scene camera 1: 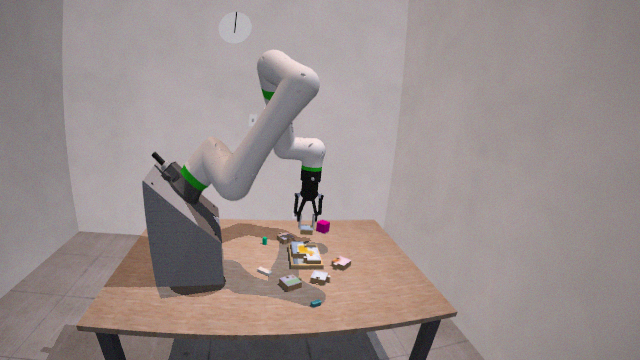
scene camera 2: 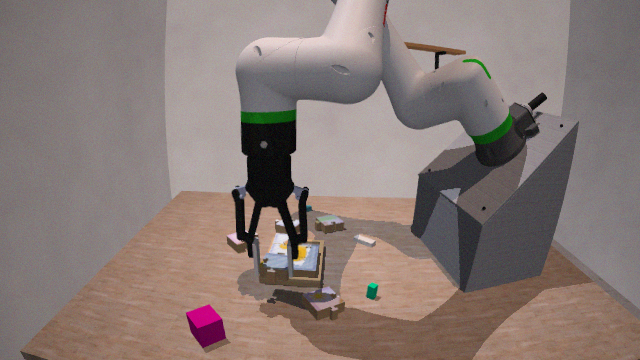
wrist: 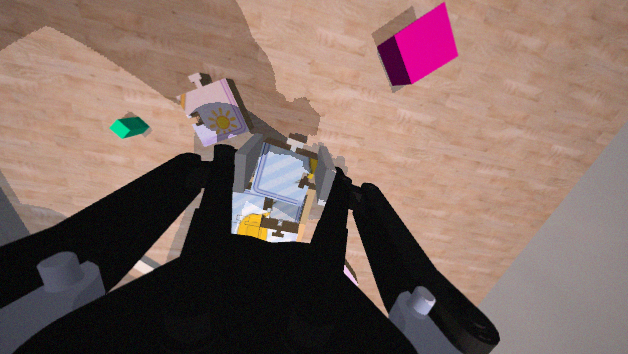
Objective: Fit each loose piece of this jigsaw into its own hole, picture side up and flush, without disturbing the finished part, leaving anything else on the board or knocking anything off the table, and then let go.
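Note:
I see my gripper [scene camera 2: 274, 272], and I find it in the wrist view [wrist: 289, 153] as well. There is a magenta cube [wrist: 426, 44] here, and along with the cube I see a wooden board [scene camera 2: 295, 281]; the board can also be seen in the wrist view [wrist: 283, 211].

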